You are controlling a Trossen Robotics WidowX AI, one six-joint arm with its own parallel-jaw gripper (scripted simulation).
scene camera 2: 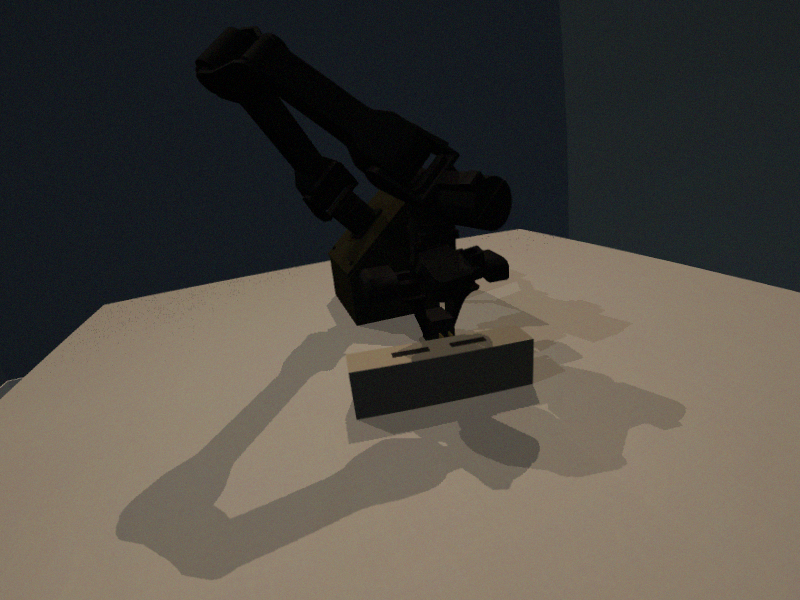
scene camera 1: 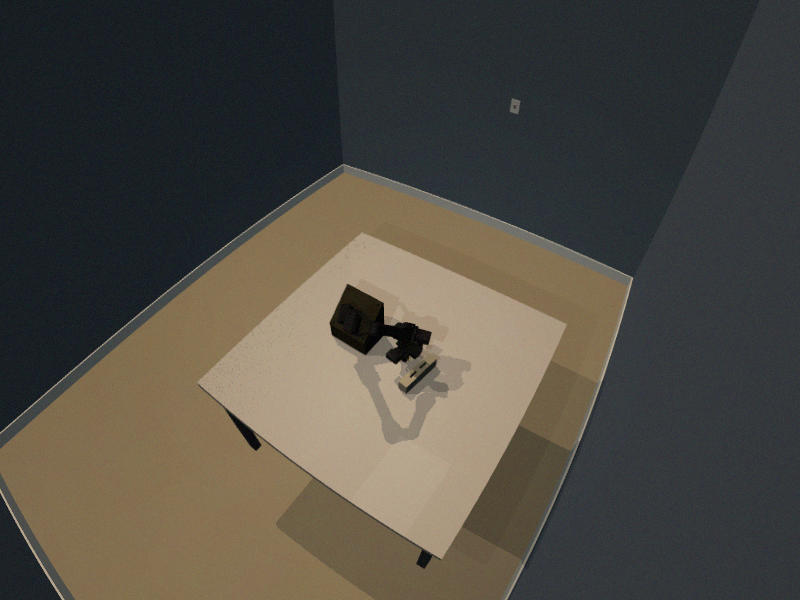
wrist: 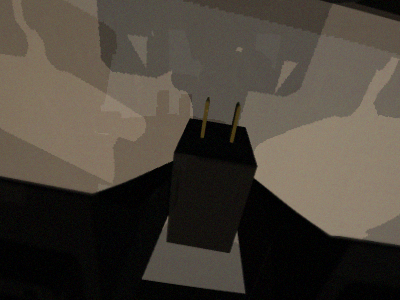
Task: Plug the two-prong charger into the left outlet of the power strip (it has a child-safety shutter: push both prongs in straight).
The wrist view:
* gripper
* black two-prong charger: held by the gripper
